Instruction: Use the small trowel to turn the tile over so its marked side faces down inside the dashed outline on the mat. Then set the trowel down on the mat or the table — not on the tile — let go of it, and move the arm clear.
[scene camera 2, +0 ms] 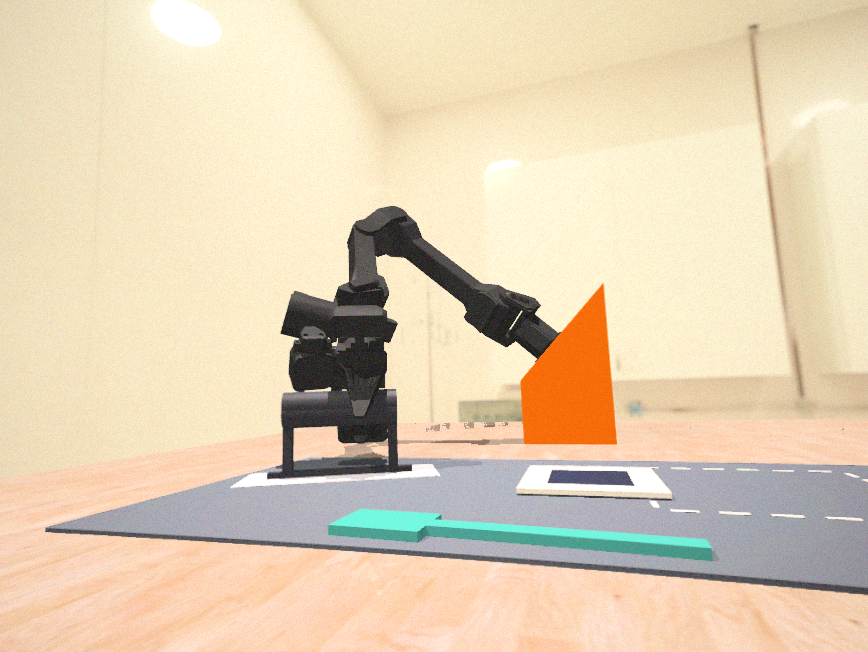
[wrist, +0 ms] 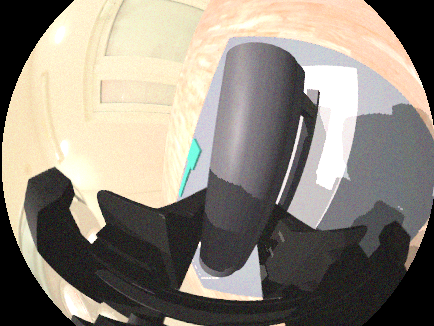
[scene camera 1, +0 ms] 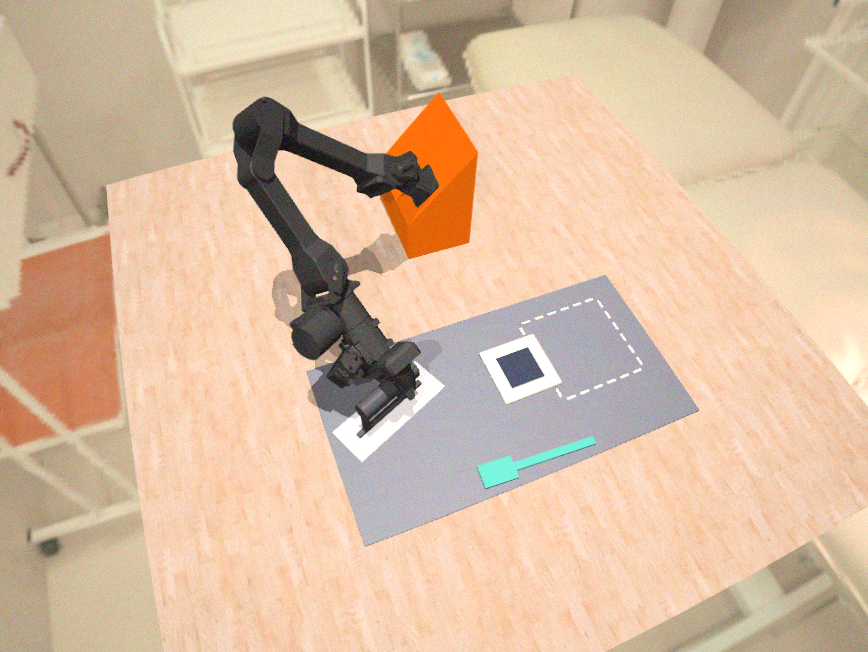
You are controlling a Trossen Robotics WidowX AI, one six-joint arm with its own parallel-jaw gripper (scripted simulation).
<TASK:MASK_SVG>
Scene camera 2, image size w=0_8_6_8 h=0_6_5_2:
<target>my gripper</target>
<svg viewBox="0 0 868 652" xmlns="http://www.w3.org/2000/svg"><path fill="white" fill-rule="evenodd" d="M388 424L337 426L338 441L343 444L384 442L388 439ZM339 306L330 312L330 339L327 338L324 331L316 326L306 326L301 331L300 338L294 340L293 347L290 350L289 376L293 389L297 392L327 389L329 387L331 391L347 389L354 418L363 419L366 417L379 388L385 388L387 352L384 350L384 341L388 341L387 311L377 305Z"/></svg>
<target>black-handled tool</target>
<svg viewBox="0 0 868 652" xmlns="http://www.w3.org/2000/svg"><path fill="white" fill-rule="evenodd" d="M441 475L432 464L398 464L396 389L379 389L366 417L363 419L354 418L348 390L284 392L280 410L281 427L283 428L282 471L250 474L231 488L356 482L356 480ZM388 424L389 465L293 471L294 428Z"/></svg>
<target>white tile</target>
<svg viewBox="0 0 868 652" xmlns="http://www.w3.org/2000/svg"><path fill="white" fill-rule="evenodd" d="M516 488L516 494L672 499L672 492L650 467L530 465Z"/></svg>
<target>teal trowel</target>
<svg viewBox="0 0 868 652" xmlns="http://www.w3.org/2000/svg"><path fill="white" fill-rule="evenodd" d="M328 524L328 535L417 543L426 536L713 561L712 548L708 540L689 539L687 537L441 520L441 514L360 509L338 521Z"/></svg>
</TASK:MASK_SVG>
